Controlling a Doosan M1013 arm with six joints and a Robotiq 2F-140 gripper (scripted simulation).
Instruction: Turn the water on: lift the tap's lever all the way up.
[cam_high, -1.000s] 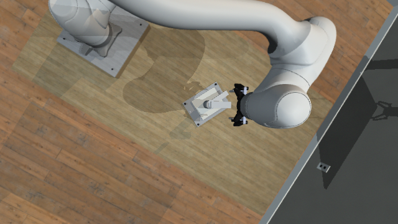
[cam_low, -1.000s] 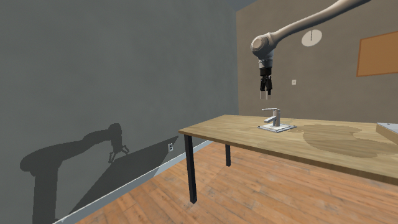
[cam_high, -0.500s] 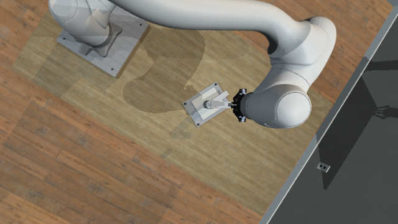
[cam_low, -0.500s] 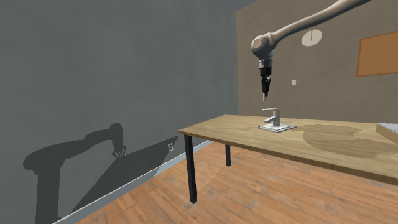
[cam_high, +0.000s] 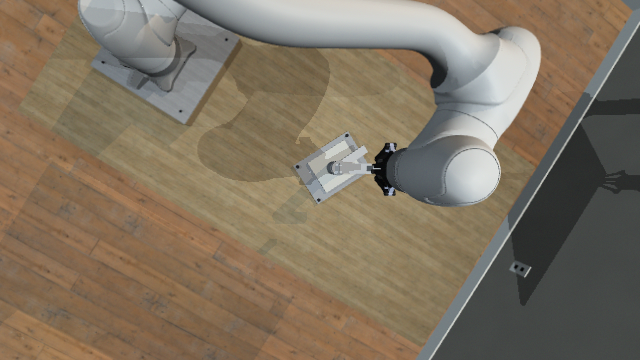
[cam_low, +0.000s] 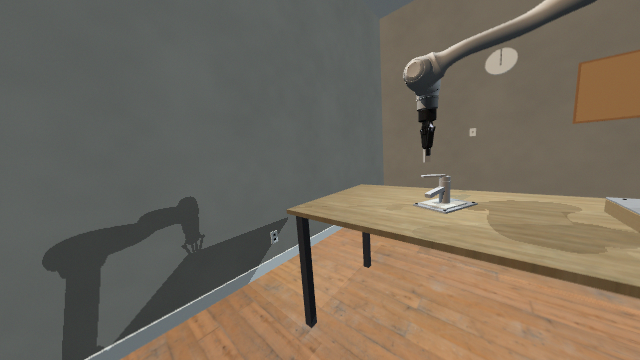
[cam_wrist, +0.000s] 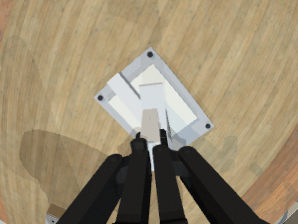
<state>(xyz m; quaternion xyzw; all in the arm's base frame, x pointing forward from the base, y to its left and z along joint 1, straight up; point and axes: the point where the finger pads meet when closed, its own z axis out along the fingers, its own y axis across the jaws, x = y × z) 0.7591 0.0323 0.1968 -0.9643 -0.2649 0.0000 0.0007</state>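
Now: the lever 10 cm below my hand, 3 cm behind it and 2 cm to the right of it. Round my hand: plate 25 cm below, 7 cm behind, 4 cm to the right; then metal tap 16 cm below, 5 cm behind, 3 cm to the right.
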